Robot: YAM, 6 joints.
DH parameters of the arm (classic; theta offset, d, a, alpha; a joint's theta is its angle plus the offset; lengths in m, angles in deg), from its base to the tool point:
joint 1: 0 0.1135 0.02 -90
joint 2: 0 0 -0.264 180
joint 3: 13.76 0 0.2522 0
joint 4: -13.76 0 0.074 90
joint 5: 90 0 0 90
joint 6: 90 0.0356 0 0
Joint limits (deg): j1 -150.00..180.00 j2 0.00..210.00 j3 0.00..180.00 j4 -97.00..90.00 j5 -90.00..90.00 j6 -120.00..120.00
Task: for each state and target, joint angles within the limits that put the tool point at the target. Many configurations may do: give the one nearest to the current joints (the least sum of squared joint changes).
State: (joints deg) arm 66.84 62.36 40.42 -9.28 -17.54 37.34
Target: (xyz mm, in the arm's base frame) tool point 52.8 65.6 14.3
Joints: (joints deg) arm 48.11 102.69 5.98 -6.42 -7.26 37.34
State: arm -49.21 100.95 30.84 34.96 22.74 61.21
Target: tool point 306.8 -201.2 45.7
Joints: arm -31.40 122.79 47.58 35.87 19.50 61.21
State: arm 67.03 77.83 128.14 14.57 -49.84 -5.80
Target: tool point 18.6 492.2 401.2
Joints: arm 84.75 118.62 114.78 11.16 -48.10 -5.80
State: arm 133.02 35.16 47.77 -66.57 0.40 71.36
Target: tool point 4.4 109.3 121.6
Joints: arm 91.59 58.91 19.50 -51.58 12.06 71.36
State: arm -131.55 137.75 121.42 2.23 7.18 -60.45
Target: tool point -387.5 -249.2 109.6
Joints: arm -146.57 127.54 85.06 -15.02 8.96 -60.45
